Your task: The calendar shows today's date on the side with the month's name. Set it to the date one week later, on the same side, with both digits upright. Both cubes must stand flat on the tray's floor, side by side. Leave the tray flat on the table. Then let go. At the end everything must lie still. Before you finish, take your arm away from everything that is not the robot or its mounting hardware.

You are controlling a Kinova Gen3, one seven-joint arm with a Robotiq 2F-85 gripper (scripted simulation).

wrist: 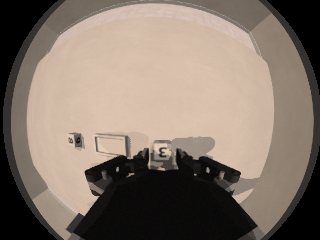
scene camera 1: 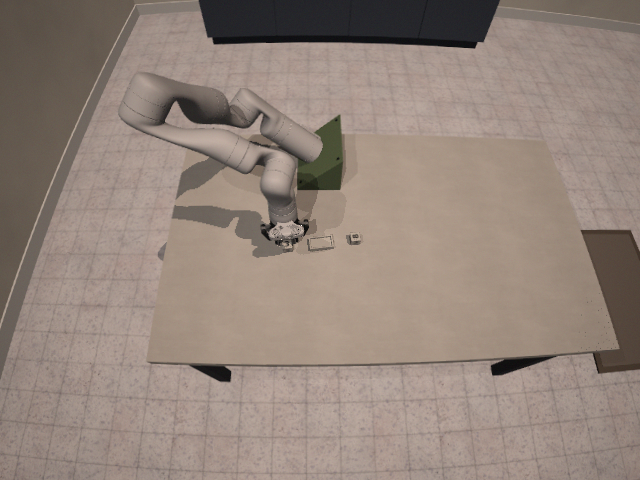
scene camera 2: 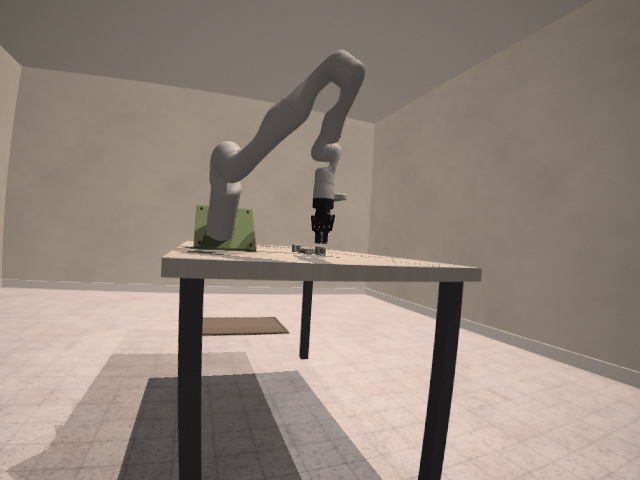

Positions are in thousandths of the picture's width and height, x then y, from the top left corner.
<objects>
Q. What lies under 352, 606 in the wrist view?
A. A white tray.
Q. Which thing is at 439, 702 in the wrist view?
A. The gripper.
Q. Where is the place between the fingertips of the gripper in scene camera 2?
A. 501, 507
</objects>
